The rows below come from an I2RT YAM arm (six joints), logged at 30 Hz.
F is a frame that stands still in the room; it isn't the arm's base.
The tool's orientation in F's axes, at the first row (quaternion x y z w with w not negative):
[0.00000, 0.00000, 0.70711, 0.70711]
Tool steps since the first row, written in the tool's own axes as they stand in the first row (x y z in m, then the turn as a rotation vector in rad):
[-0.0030, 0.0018, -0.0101, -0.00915, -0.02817, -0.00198]
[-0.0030, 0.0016, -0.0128, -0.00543, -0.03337, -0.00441]
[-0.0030, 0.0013, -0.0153, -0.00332, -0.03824, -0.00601]
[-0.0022, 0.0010, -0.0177, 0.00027, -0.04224, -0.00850]
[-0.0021, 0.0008, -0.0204, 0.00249, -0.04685, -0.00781]
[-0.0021, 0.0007, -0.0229, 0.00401, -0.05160, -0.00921]
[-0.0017, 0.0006, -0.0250, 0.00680, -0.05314, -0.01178]
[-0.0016, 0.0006, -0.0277, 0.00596, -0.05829, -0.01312]
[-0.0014, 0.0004, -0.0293, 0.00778, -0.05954, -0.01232]
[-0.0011, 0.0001, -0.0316, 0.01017, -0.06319, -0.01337]
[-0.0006, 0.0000, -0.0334, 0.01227, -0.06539, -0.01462]
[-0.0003, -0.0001, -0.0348, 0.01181, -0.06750, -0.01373]
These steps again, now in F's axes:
[-0.0018, -0.0030, -0.0101, 0.02817, -0.00915, -0.00198]
[-0.0016, -0.0030, -0.0128, 0.03337, -0.00543, -0.00441]
[-0.0013, -0.0030, -0.0153, 0.03824, -0.00332, -0.00601]
[-0.0010, -0.0022, -0.0177, 0.04224, 0.00027, -0.00850]
[-0.0008, -0.0021, -0.0204, 0.04685, 0.00249, -0.00781]
[-0.0007, -0.0021, -0.0229, 0.05160, 0.00401, -0.00921]
[-0.0006, -0.0017, -0.0250, 0.05314, 0.00680, -0.01178]
[-0.0006, -0.0016, -0.0277, 0.05829, 0.00596, -0.01312]
[-0.0004, -0.0014, -0.0293, 0.05954, 0.00778, -0.01232]
[-0.0001, -0.0011, -0.0316, 0.06319, 0.01017, -0.01337]
[0.0000, -0.0006, -0.0334, 0.06539, 0.01227, -0.01462]
[0.0001, -0.0003, -0.0348, 0.06750, 0.01181, -0.01373]

